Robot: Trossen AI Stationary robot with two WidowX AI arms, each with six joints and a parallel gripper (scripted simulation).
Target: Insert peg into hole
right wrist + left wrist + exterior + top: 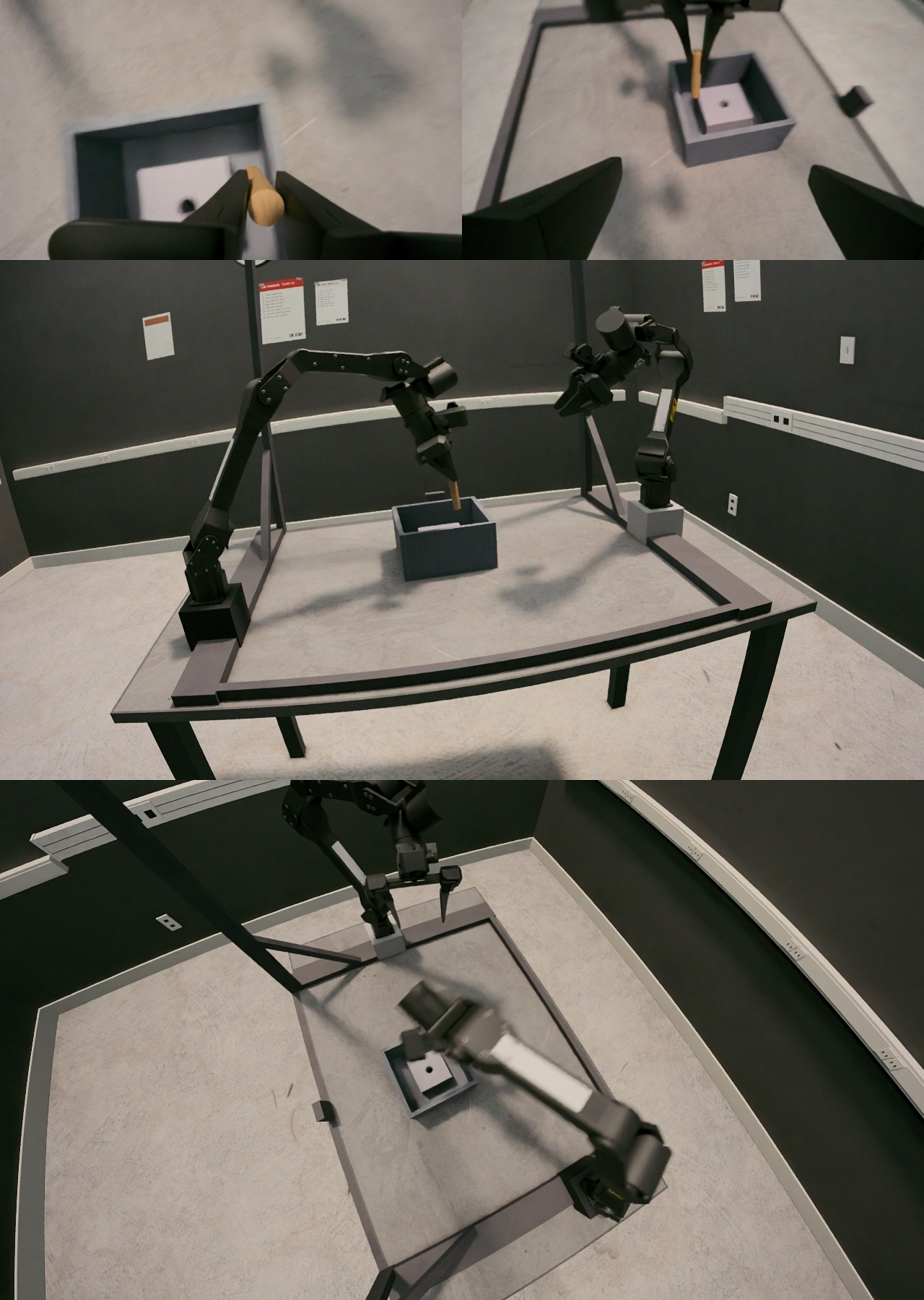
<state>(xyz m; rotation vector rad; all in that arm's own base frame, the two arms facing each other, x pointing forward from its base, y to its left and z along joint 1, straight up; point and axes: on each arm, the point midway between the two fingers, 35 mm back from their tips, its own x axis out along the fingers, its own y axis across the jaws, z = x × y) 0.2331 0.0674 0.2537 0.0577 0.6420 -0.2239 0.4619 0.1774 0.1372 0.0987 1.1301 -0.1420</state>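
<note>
The wooden peg lies 5 cm below my right hand and 1 cm to the left of it. From my right hand the other things lie so: pale plate: 17 cm below, 6 cm behind; blue-grey box: 19 cm below, 6 cm behind.
</note>
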